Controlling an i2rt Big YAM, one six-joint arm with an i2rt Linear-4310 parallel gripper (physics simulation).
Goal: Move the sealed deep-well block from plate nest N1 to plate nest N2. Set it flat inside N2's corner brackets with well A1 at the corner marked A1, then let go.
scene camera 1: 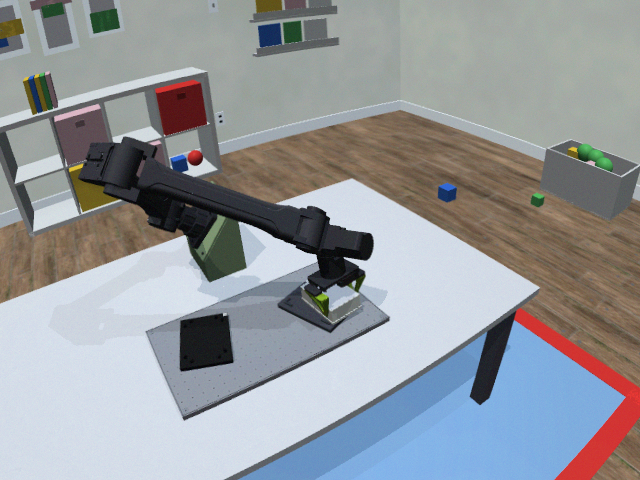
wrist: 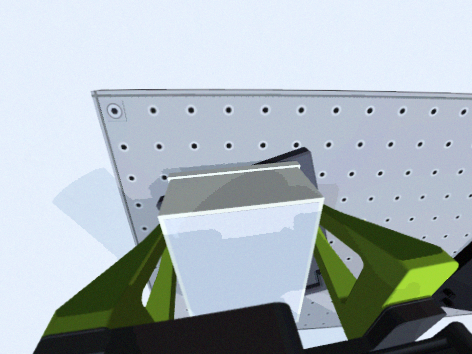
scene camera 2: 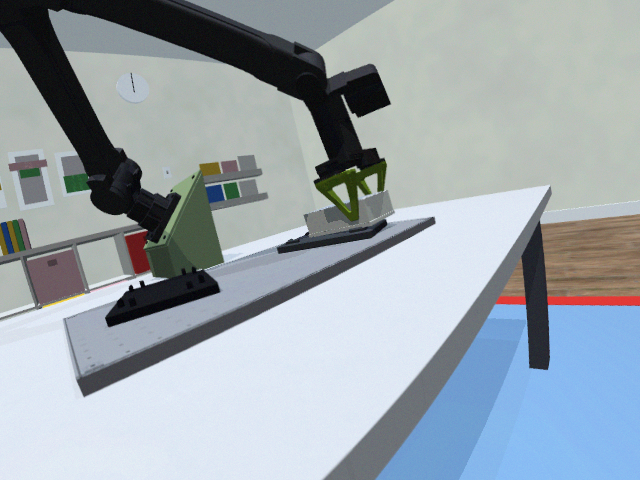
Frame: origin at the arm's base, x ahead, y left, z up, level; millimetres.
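Seen in the pictures: gripper, between the fingertips: [scene camera 1: 340, 306] [wrist: 238, 210] [scene camera 2: 368, 214]; arm's base, origin of its link: [scene camera 1: 203, 225] [scene camera 2: 165, 219].
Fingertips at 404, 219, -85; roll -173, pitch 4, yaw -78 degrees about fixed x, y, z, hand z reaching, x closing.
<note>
Pixels of each thing's middle, then the offset from my fingertips to it, as dx, dy, dz. Level surfaces: height alone.
- sealed deep-well block, middle of its body: [wrist: 242, 257] [scene camera 2: 348, 213] [scene camera 1: 330, 297] -37, -7, +6
- dark grey nest, middle of its body: [wrist: 260, 250] [scene camera 2: 334, 234] [scene camera 1: 318, 303] -59, -30, -22
- black nest, middle of its body: [scene camera 2: 163, 288] [scene camera 1: 204, 339] -67, -319, -20
- grey perforated plate, middle of its body: [wrist: 392, 243] [scene camera 2: 263, 268] [scene camera 1: 263, 328] -57, -178, -37
- white table, height of its surface: dz -44
The sealed deep-well block [scene camera 1: 344, 311] [scene camera 2: 325, 220] [wrist: 240, 270], a pale box with a whitish top, is between the green fingers of my gripper [scene camera 1: 341, 295] [scene camera 2: 364, 204] [wrist: 238, 210], which is shut on it. The block is low over the dark grey nest [scene camera 1: 295, 305] [scene camera 2: 330, 241] [wrist: 308, 172], taken as N2, turned relative to it and overhanging its far edge in the wrist view. I cannot tell whether they touch. Most corner brackets and the A1 marks are hidden or too small to read. The black nest [scene camera 1: 205, 341] [scene camera 2: 165, 298], taken as N1, holds no block; short posts stand on it.
Both nests are on a grey perforated plate [scene camera 1: 258, 343] [scene camera 2: 258, 291] [wrist: 280, 127] on the white table [scene camera 1: 413, 289] [scene camera 2: 289, 361]. The arm's green wedge-shaped mount [scene camera 1: 227, 255] [scene camera 2: 199, 232] stands behind the plate. The black nest lies left of the gripper in scene camera 1.
</note>
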